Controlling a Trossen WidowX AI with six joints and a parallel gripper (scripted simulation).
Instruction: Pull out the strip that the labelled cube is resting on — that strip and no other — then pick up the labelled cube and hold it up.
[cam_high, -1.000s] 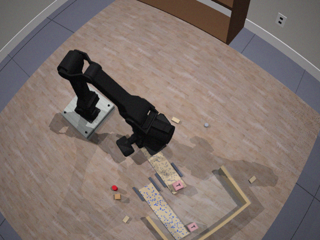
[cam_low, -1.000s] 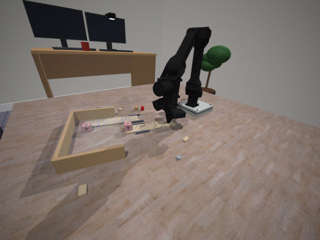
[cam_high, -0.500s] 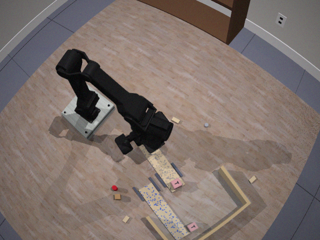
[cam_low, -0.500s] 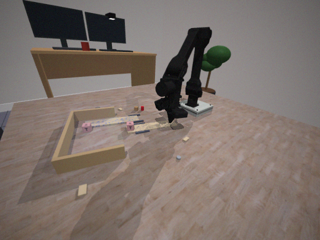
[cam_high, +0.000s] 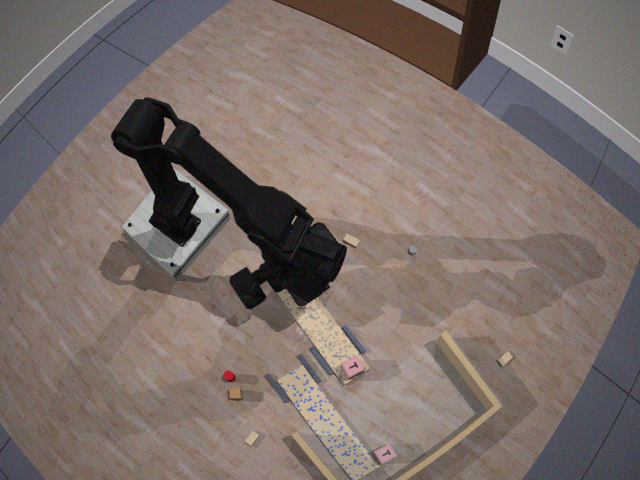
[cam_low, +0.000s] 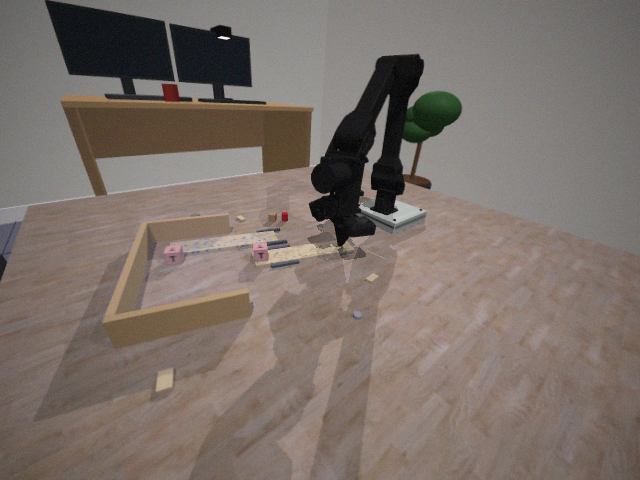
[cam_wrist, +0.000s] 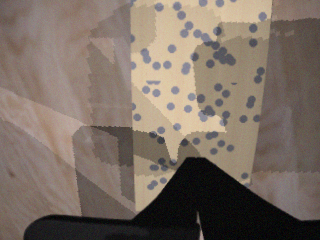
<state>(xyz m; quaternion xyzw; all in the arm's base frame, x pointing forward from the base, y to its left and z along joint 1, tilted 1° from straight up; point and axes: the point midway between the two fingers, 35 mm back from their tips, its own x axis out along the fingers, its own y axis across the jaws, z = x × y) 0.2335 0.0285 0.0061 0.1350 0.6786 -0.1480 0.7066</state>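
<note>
Now: gripper tip 9 cm short of the strip and 4 cm to the left of it. Round my gripper tip: tan cube (4 cm ahead, 23 cm to the right); grey disc (15 cm ahead, 18 cm to the left); red peg (1 cm ahead, 21 cm to the right, 1 cm above).
</note>
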